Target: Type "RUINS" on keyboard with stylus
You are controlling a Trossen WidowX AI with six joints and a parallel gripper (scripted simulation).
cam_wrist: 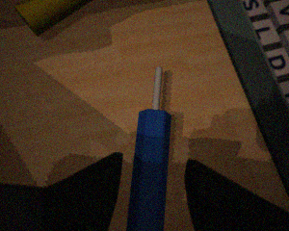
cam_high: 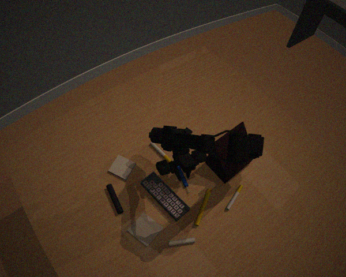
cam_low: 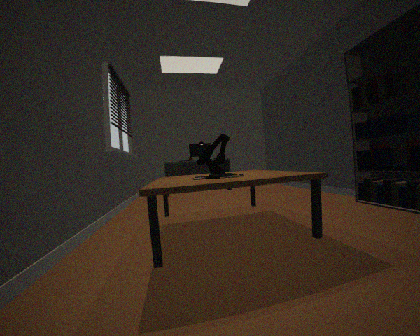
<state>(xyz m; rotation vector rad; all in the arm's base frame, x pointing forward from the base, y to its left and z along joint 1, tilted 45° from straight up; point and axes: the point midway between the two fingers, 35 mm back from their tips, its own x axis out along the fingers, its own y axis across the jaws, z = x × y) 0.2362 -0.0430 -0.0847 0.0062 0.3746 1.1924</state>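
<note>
Right now the blue stylus is 10 mm ahead of my gripper tip, 10 mm to the left of it and 10 mm below it. Round my gripper tip: black cylinder: 250 mm ahead, 130 mm to the right.
</note>
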